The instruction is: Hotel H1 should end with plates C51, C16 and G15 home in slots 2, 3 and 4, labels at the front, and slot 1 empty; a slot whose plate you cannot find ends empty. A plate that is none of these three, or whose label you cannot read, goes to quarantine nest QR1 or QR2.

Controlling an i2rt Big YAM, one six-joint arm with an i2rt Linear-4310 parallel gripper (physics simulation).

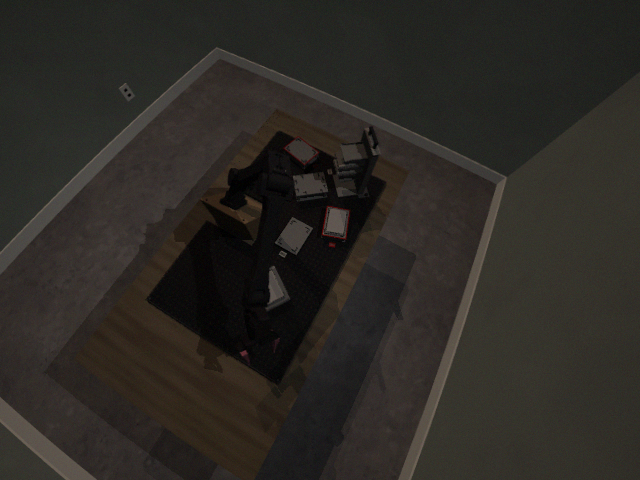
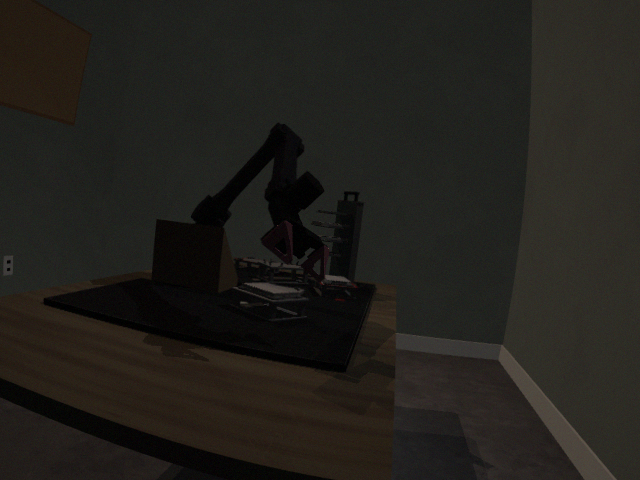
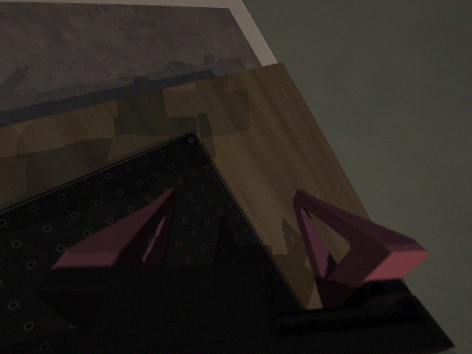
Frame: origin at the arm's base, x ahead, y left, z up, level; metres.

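Seen in the pictures: gripper, fingertip midpoint: (image 1: 261,357) (image 2: 306,271) (image 3: 237,194); arm's base at its link origin: (image 1: 233,203) (image 2: 191,248).
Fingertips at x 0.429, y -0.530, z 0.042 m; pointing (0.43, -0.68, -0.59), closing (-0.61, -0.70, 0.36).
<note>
Pixels of each thing's top centre, then the offset from my fingertips to it. Level surfaces: height alone.
- white plate at its top centre: (image 2: 335,278) (image 1: 336,221) dx +0.042, dy +0.672, dz -0.094 m
- red-edged nest at its top centre: (image 2: 257,259) (image 1: 301,149) dx -0.297, dy +0.995, dz -0.102 m
- pale plate-like piece at its top centre: (image 2: 270,287) (image 1: 268,287) dx -0.108, dy +0.253, dz -0.084 m
- black mat at its surface level: dz -0.148 m
My gripper (image 1: 261,349) (image 2: 306,272) (image 3: 237,194) is open and empty, its pink fingers wide apart above the near end of the black mat. The grey hotel tower (image 1: 370,162) (image 2: 348,237) stands at the far right with its handle on top and pale stacked shelves; its slot contents and labels are too dark to read. A white plate (image 1: 336,221) (image 2: 336,279) lies in a red-edged nest at the right. Another red-edged nest (image 1: 301,150) is at the far left. A pale plate-like piece (image 1: 279,294) is partly hidden under the arm. No plate codes are readable.
A grey flat stand (image 1: 294,235) and a raised stand (image 1: 310,184) with dark corner marks lie mid-mat. Small red (image 1: 331,245) (image 2: 339,299) and white (image 1: 282,254) tags lie nearby. The arm's wooden base block (image 2: 188,255) stands at the mat's left edge. The black mat (image 1: 191,289) (image 2: 155,304) has a raised edge.
</note>
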